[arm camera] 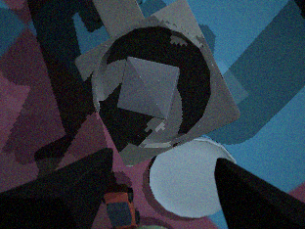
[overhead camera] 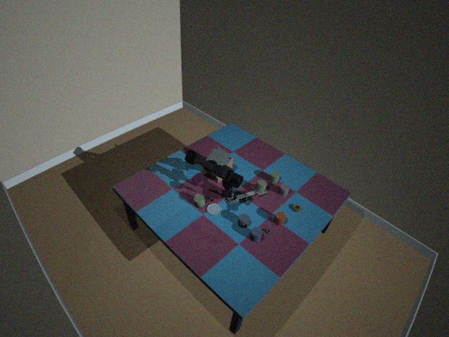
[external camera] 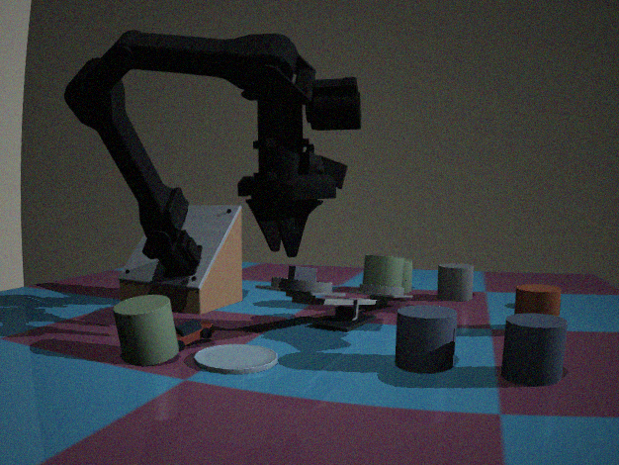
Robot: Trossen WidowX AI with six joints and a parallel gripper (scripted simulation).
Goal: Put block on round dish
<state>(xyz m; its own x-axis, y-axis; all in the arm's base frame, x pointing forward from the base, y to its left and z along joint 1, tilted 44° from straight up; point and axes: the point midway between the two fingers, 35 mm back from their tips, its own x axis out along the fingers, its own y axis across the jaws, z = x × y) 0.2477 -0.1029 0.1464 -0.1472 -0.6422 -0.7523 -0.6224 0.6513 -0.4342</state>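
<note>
The grey block is 20 mm ahead of my gripper tip, 30 mm to the left of it and 40 mm below it. The rest, counted from my gripper tip: small balance: 60 mm ahead, 140 mm to the left, 100 mm below; red toy car: 120 mm behind, 50 mm to the right, 100 mm below; round dish: 40 mm behind, 80 mm to the right, 120 mm below.
</note>
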